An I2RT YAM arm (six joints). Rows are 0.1 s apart.
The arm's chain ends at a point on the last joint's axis. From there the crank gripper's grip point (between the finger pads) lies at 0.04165 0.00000 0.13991 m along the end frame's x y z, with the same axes.
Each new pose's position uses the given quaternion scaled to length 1; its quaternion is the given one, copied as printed.
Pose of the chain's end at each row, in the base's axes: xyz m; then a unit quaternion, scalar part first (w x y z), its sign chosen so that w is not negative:
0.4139 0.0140 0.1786 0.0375 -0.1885 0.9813 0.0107
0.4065 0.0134 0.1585 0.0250 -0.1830 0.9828 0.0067
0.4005 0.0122 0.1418 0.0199 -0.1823 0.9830 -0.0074
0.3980 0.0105 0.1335 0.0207 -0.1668 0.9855 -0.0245
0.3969 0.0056 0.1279 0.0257 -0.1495 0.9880 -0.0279
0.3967 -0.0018 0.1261 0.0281 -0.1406 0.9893 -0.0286
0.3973 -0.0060 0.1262 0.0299 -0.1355 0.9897 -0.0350
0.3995 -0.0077 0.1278 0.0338 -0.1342 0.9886 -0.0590
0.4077 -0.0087 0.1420 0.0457 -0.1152 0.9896 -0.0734
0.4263 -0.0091 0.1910 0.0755 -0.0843 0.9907 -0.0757
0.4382 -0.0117 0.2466 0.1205 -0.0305 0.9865 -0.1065
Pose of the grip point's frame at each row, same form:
0.3851 0.0035 0.0359 0.0375 -0.1885 0.9813 0.0107
0.3742 0.0016 0.0166 0.0250 -0.1830 0.9828 0.0067
0.3675 -0.0038 0.0005 0.0199 -0.1823 0.9830 -0.0074
0.3656 -0.0090 -0.0075 0.0207 -0.1668 0.9855 -0.0245
0.3654 -0.0134 -0.0134 0.0257 -0.1495 0.9880 -0.0279
0.3657 -0.0203 -0.0153 0.0281 -0.1406 0.9893 -0.0286
0.3669 -0.0258 -0.0152 0.0299 -0.1355 0.9897 -0.0350
0.3710 -0.0340 -0.0129 0.0338 -0.1342 0.9886 -0.0590
0.3823 -0.0373 0.0011 0.0457 -0.1152 0.9896 -0.0734
0.4084 -0.0357 0.0486 0.0755 -0.0843 0.9907 -0.0757
0.4320 -0.0436 0.1043 0.1205 -0.0305 0.9865 -0.1065

